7 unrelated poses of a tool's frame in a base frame.
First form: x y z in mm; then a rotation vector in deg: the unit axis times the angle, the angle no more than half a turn.
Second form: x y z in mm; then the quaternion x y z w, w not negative. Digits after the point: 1 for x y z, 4 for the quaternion.
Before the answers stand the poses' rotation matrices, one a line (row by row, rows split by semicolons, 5 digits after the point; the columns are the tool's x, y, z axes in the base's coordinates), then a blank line. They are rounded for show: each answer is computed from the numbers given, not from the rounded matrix.
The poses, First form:
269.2 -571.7 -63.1 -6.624 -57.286 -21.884
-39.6 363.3 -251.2 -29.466 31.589 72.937
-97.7 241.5 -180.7 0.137 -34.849 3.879
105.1 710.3 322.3 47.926 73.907 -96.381
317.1 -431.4 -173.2 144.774 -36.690 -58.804
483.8 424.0 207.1 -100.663 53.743 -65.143
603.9 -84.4 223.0 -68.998 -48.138 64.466
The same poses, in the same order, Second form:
0.48045 0.36476 -0.79757; -0.25991 0.92777 0.26774; 0.83762 0.07866 0.54055
0.20097 -0.97455 0.09928; 0.73911 0.21736 0.63755; -0.64291 -0.05475 0.76398
0.81851 -0.06426 -0.57089; 0.06285 0.99778 -0.02220; 0.57105 -0.01771 0.82073
-0.42802 0.90361 -0.01719; -0.21783 -0.12160 -0.96838; -0.87713 -0.41074 0.24888
0.63775 -0.27830 -0.71821; -0.52276 -0.84120 -0.13824; -0.56568 0.46361 -0.68196
0.31376 -0.14864 0.93780; -0.89246 -0.38334 0.23783; 0.32415 -0.91157 -0.25294
0.26505 -0.20759 -0.94162; 0.96180 -0.01237 0.27346; -0.06842 -0.97814 0.19638

269.2 -571.7 -63.1 -0.0551 -0.4761 -0.1819 0.8586
-39.6 363.3 -251.2 -0.2343 0.2512 0.5800 0.7386
-97.7 241.5 -180.7 0.0012 -0.2994 0.0333 0.9535
105.1 710.3 322.3 0.3334 0.5142 -0.6705 0.4181
317.1 -431.4 -173.2 0.8889 -0.2253 -0.3611 0.1693
483.8 424.0 207.1 -0.6982 0.3728 -0.4518 0.4115
603.9 -84.4 223.0 -0.5199 -0.3627 0.4857 0.6019

